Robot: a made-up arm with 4 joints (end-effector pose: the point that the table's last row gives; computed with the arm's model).
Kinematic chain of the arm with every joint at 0, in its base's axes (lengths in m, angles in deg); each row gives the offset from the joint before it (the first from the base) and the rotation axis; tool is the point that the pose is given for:
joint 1: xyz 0 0 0.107 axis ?
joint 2: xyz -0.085 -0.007 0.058 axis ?
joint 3: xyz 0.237 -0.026 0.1 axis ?
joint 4: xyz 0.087 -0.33 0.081 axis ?
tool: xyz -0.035 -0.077 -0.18
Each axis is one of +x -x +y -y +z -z.
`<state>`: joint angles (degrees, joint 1 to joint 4).
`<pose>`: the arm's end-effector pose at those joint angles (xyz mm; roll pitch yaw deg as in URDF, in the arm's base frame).
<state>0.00 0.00 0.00 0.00</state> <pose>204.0 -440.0 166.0 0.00 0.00 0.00</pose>
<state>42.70 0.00 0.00 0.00</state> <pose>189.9 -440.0 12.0 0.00 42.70 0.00</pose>
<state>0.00 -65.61 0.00 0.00</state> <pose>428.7 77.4 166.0 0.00 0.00 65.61</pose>
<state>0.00 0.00 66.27 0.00</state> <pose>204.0 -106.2 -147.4 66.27 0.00 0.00</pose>
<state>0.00 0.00 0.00 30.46</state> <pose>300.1 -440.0 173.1 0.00 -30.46 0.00</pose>
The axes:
joint 1: +y
joint 2: -z
joint 3: +x
joint 4: -y

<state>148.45 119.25 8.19 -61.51</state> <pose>521.9 74.3 280.0 -104.35 -53.72 -126.22</pose>
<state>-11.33 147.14 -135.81 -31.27</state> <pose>-221.9 -307.2 553.0 -129.35 -10.68 -170.64</pose>
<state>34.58 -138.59 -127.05 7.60</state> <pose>-29.4 96.8 788.4 -105.86 -23.32 141.11</pose>
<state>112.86 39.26 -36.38 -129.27</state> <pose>558.1 -309.7 -57.4 -119.53 -74.05 170.57</pose>
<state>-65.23 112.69 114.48 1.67</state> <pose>162.4 -368.6 50.8 177.88 22.17 -100.00</pose>
